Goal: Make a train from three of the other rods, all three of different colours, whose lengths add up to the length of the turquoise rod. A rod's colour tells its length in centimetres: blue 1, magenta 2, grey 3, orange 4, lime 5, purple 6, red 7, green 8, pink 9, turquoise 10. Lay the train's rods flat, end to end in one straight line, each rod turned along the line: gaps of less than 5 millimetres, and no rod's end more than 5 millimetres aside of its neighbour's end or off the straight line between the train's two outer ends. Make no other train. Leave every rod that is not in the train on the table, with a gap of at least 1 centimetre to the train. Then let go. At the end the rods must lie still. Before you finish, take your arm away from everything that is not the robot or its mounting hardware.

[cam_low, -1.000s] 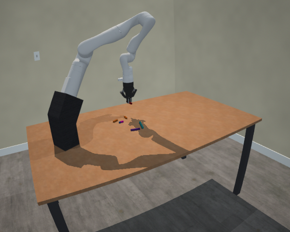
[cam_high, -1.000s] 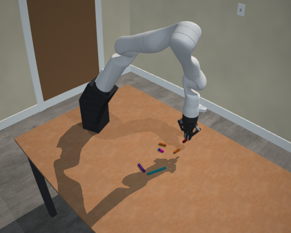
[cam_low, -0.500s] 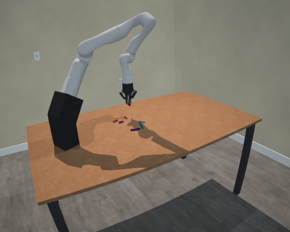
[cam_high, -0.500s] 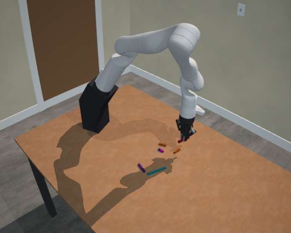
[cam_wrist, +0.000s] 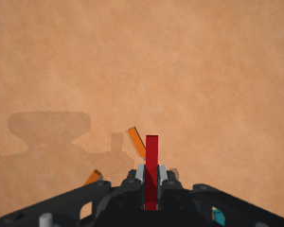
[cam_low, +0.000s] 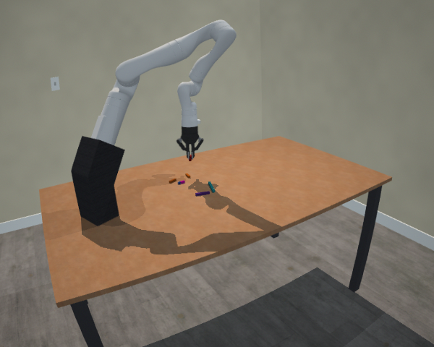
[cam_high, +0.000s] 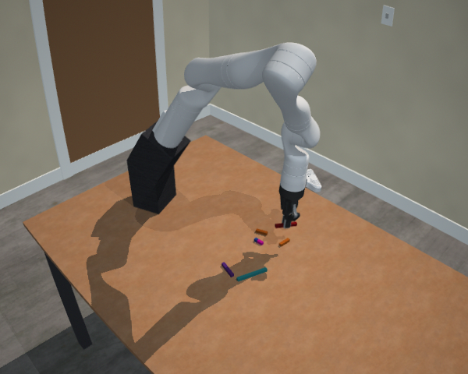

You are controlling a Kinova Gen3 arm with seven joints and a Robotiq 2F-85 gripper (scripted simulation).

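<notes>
Now: the magenta rod 110 mm below my hand, 70 mm behind it and 30 mm to the right of it. Round my hand: turquoise rod (160 mm to the right, 110 mm below, 10 mm behind); then red rod (10 mm below); then blue rod (110 mm below, 90 mm behind, 30 mm to the right).
</notes>
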